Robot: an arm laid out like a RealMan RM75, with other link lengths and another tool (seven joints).
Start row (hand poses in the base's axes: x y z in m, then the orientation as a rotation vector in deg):
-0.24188 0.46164 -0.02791 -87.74 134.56 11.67
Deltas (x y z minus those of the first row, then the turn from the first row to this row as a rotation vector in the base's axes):
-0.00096 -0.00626 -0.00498 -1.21 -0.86 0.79
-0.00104 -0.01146 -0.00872 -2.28 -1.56 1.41
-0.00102 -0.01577 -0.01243 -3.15 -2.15 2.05
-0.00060 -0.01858 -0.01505 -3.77 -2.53 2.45
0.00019 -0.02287 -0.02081 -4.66 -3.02 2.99
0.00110 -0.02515 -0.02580 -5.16 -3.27 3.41
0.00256 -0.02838 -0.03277 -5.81 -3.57 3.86
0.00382 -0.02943 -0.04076 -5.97 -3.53 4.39
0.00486 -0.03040 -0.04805 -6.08 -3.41 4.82
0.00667 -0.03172 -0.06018 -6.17 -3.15 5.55
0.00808 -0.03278 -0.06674 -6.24 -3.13 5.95
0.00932 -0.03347 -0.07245 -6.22 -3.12 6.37
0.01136 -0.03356 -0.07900 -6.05 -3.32 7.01
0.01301 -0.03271 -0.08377 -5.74 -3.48 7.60
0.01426 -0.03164 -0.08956 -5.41 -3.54 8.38
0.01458 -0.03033 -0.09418 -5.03 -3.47 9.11
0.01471 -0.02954 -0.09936 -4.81 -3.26 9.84
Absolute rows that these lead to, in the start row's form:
-0.24284 0.45538 -0.03289 -89.03 133.86 9.77
-0.24292 0.45018 -0.03663 -90.08 133.33 8.13
-0.24290 0.44587 -0.04034 -91.08 132.76 6.80
-0.24248 0.44306 -0.04296 -91.73 132.43 5.87
-0.24169 0.43877 -0.04872 -92.63 132.00 4.58
-0.24078 0.43649 -0.05371 -93.28 131.69 3.90
-0.23932 0.43326 -0.06068 -94.01 131.36 3.01
-0.23806 0.43221 -0.06867 -94.72 131.05 2.97
-0.23702 0.43124 -0.07596 -95.32 130.86 3.04
-0.23521 0.42992 -0.08809 -96.30 130.54 3.31
-0.23380 0.42886 -0.09465 -96.81 130.27 3.33
-0.23256 0.42817 -0.10036 -97.29 129.94 3.46
-0.23052 0.42808 -0.10691 -97.90 129.22 3.65
-0.22887 0.42893 -0.11168 -98.40 128.51 4.03
-0.22762 0.43000 -0.11747 -99.14 127.71 4.55
-0.22730 0.43131 -0.12209 -99.83 127.03 5.21
-0.22717 0.43210 -0.12727 -100.63 126.52 5.80

